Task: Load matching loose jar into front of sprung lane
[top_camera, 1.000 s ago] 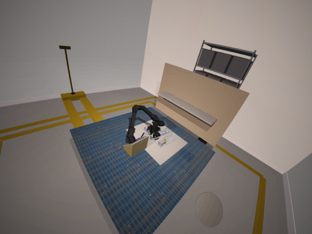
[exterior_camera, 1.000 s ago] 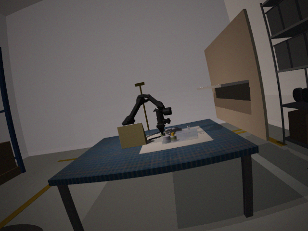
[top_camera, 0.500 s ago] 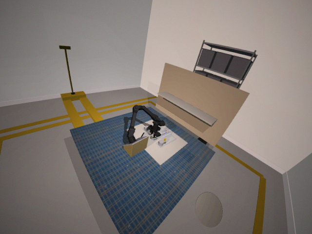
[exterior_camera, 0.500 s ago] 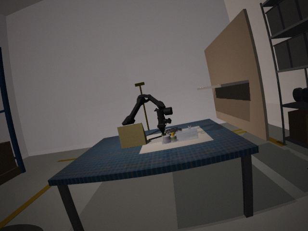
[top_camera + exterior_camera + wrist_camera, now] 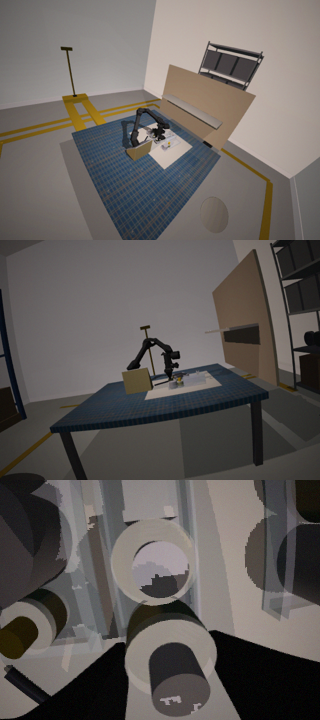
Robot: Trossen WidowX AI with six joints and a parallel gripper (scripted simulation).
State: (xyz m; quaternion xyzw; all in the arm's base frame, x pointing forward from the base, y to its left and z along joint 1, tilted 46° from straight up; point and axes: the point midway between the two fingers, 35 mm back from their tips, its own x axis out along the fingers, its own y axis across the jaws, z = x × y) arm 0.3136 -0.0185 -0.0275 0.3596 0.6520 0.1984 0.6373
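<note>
The white mat is 8 cm ahead of my gripper tip, 5 cm below it and 1 cm to the right of it. From my gripper tip the other things lie so: shelf (52 cm ahead, 32 cm above, 7 cm to the right); then clear lane unit (15 cm ahead, 5 cm to the right, 3 cm below); then brown wall board (63 cm ahead, 35 cm above, 8 cm to the right).
</note>
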